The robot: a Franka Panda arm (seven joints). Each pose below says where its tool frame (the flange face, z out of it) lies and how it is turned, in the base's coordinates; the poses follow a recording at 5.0 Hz.
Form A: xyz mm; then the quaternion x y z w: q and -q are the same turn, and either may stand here.
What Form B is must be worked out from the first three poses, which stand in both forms.
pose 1, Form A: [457.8, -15.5, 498.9, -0.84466, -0.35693, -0.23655, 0.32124]
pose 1, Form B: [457.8, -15.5, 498.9], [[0.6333, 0.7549, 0.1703], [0.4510, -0.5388, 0.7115], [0.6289, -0.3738, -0.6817]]
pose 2, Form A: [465.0, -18.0, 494.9, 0.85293, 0.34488, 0.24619, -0.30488]
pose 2, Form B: [465.0, -18.0, 494.9], [[0.6409, 0.7384, 0.2097], [0.4382, -0.5762, 0.6899], [0.6303, -0.3503, -0.6929]]
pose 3, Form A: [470.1, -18.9, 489.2, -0.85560, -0.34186, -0.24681, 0.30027]
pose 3, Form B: [470.1, -18.9, 489.2], [[0.6444, 0.7332, 0.2170], [0.4368, -0.5859, 0.6826], [0.6276, -0.3451, -0.6978]]
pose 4, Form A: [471.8, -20.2, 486.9, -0.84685, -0.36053, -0.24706, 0.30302]
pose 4, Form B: [471.8, -20.2, 486.9], [[0.6180, 0.7604, 0.2000], [0.4609, -0.5564, 0.6914], [0.6369, -0.3351, -0.6943]]
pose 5, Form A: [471.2, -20.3, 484.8, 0.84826, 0.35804, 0.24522, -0.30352]
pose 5, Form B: [471.2, -20.3, 484.8], [[0.6233, 0.7563, 0.1987], [0.4586, -0.5594, 0.6905], [0.6334, -0.3393, -0.6955]]
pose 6, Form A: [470.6, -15.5, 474.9, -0.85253, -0.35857, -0.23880, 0.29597]
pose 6, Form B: [470.6, -15.5, 474.9], [[0.6288, 0.7527, 0.1949], [0.4700, -0.5677, 0.6759], [0.6194, -0.3334, -0.7108]]
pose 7, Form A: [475.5, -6.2, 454.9, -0.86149, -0.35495, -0.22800, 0.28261]
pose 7, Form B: [475.5, -6.2, 454.9], [[0.6441, 0.7404, 0.1922], [0.4827, -0.5883, 0.6488], [0.5935, -0.3251, -0.7363]]
